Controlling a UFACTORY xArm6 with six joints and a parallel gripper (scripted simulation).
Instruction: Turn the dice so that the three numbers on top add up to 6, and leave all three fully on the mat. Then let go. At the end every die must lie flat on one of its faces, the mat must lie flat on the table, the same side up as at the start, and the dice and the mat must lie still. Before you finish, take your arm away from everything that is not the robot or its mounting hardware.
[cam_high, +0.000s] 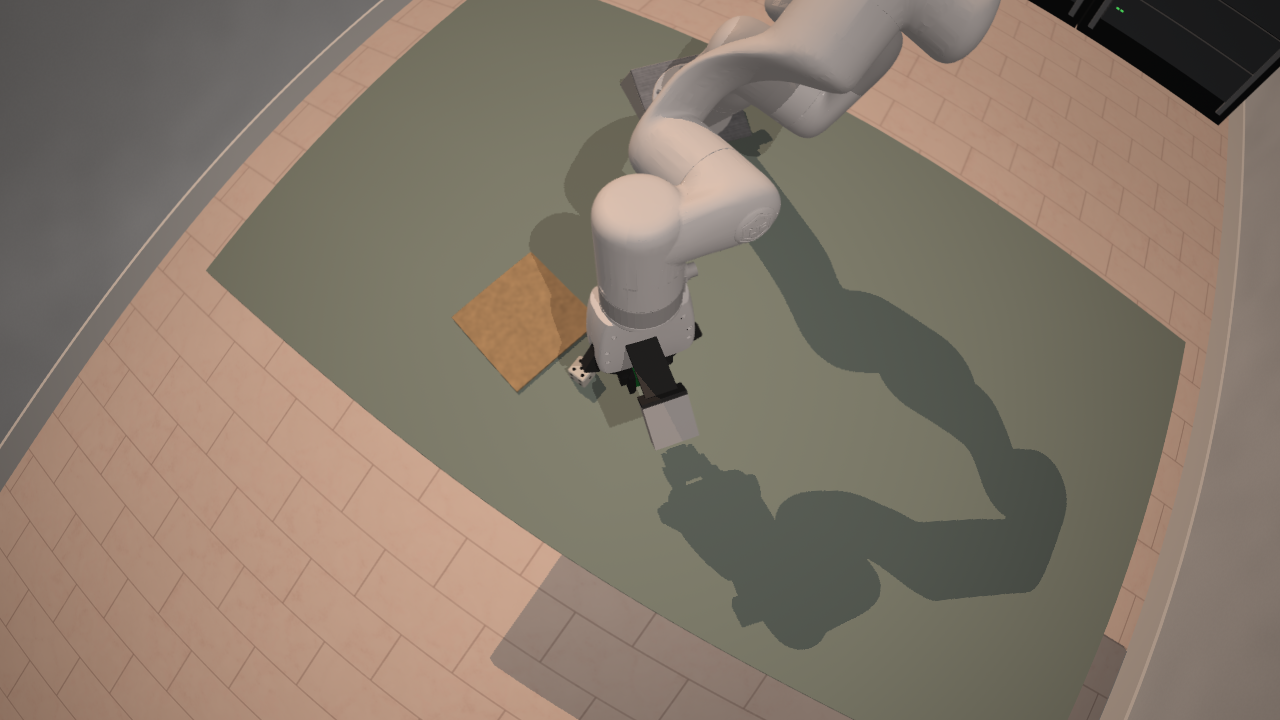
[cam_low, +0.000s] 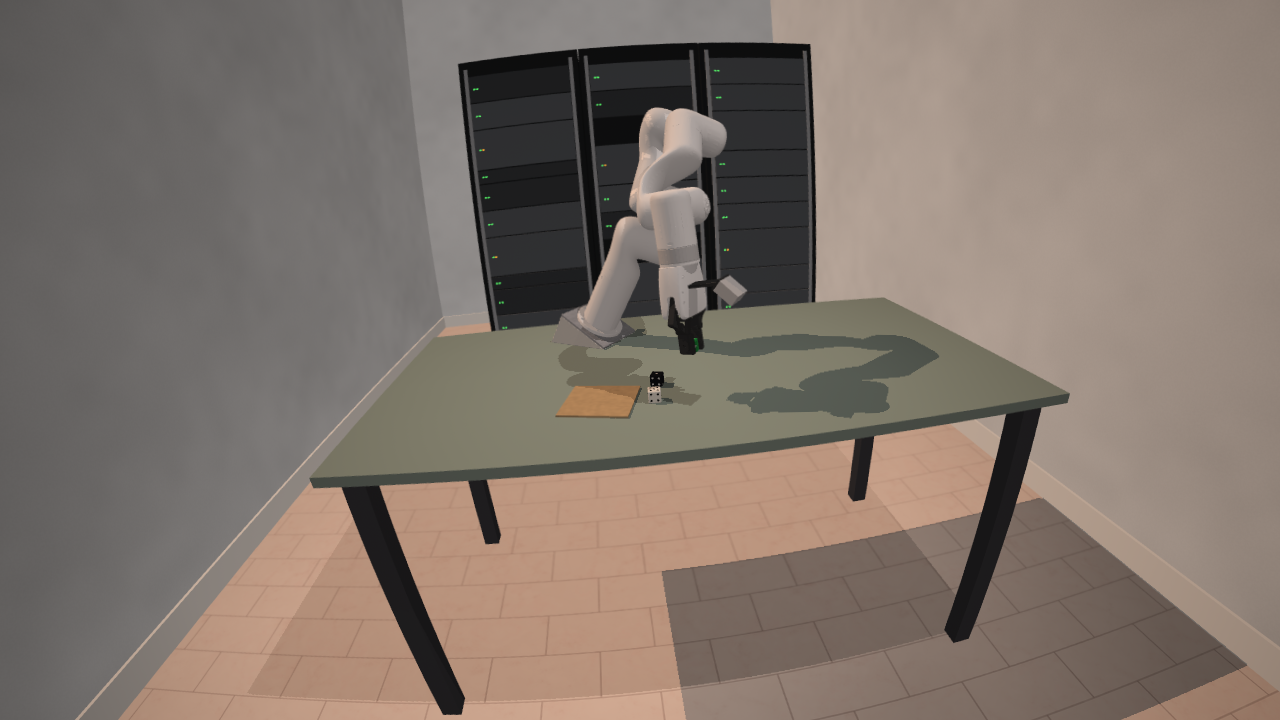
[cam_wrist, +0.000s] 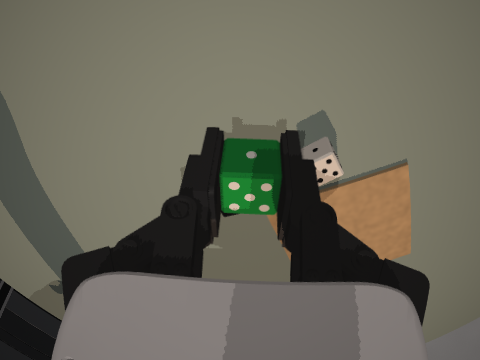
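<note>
The green die is 10 mm below my hand. Also, from my hand: white die (100 mm below, 80 mm to the right, 20 mm ahead); black die (100 mm below, 70 mm to the right, 60 mm behind); brown mat (180 mm to the right, 110 mm below, 20 mm ahead).
</note>
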